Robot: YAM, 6 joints.
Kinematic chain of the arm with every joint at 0, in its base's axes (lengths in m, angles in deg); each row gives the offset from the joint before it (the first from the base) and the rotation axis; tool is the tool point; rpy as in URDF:
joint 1: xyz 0 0 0.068 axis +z
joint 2: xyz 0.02 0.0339 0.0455 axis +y
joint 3: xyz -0.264 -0.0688 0 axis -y
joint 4: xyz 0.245 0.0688 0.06 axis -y
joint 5: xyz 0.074 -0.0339 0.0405 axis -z
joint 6: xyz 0.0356 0 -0.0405 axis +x
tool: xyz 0 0 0 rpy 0 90 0
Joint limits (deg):
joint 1: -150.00..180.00
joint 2: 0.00..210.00
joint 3: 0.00..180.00
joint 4: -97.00..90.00
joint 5: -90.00..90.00
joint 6: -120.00..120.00
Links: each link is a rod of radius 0.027 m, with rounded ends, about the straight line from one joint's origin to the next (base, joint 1, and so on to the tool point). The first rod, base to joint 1, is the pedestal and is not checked.
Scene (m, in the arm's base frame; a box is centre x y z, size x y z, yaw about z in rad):
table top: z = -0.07
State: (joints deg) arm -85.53 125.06 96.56 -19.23 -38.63 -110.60
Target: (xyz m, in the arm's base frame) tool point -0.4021 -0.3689 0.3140
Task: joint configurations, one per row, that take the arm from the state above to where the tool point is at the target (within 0.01 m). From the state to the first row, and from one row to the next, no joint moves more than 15 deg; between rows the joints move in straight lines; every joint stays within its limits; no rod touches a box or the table.
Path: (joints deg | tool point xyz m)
1: -99.01 126.55 103.21 -15.88 -36.98 -110.60 | -0.0580 -0.5024 0.2188
2: -112.49 128.03 109.86 -12.53 -35.32 -110.60 | -0.1809 -0.4909 0.2494
3: -125.97 129.52 116.50 -9.18 -33.67 -110.60 | -0.2989 -0.4455 0.2813
4: -139.45 131.01 123.15 -5.84 -32.01 -110.60 | -0.4021 -0.3689 0.3140

